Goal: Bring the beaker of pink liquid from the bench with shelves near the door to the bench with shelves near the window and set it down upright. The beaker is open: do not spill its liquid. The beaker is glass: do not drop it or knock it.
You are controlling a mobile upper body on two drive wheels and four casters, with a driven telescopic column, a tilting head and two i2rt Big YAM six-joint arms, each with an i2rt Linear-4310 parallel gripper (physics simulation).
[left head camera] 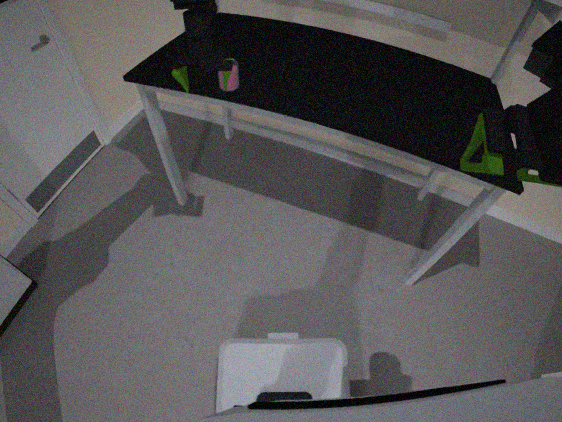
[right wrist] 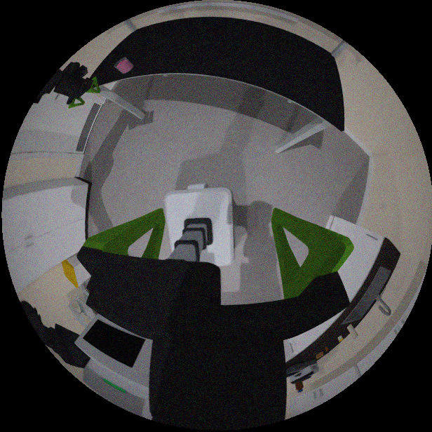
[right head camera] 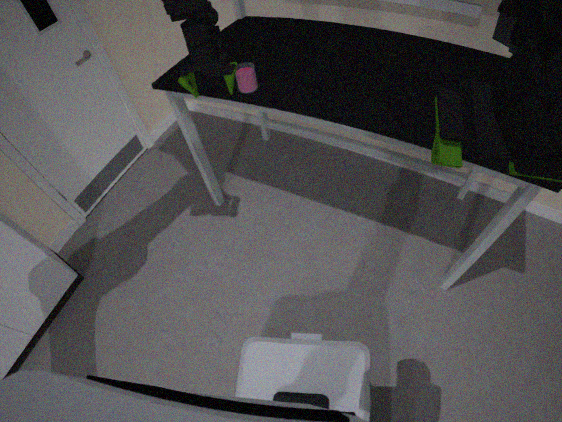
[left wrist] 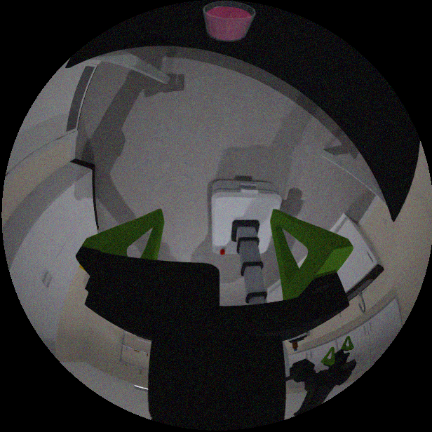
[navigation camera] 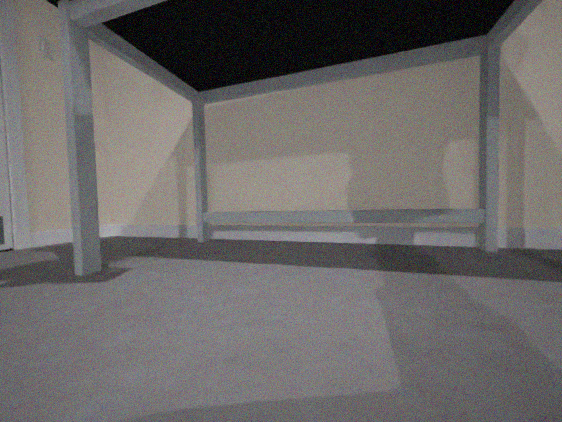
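Observation:
The glass beaker of pink liquid [left head camera: 233, 82] [right head camera: 246, 80] [left wrist: 228, 22] [right wrist: 124, 65] stands upright on the black-topped bench [left head camera: 350, 75] [right head camera: 350, 75] [left wrist: 360, 105] [right wrist: 225, 45], close to its front edge and the end near the door. My left gripper [left head camera: 206, 86] [right head camera: 213, 90] [left wrist: 216, 214] is open and empty; in the left head camera one green finger overlaps the beaker, and in the left wrist view the beaker stands beyond the fingers, at the top. My right gripper [left head camera: 511, 172] [right head camera: 485, 165] [right wrist: 217, 214] is open and empty, at the bench's other end. The window bench cannot be made out.
The door [left head camera: 50, 100] [right head camera: 65, 100] is at the left. A white cabinet [left head camera: 12, 295] [right head camera: 30, 295] stands at the lower left. My white base [left head camera: 280, 370] [right head camera: 305, 370] is in front of the bench. Bench legs [left head camera: 165, 145] [navigation camera: 85, 150] stand at the front left.

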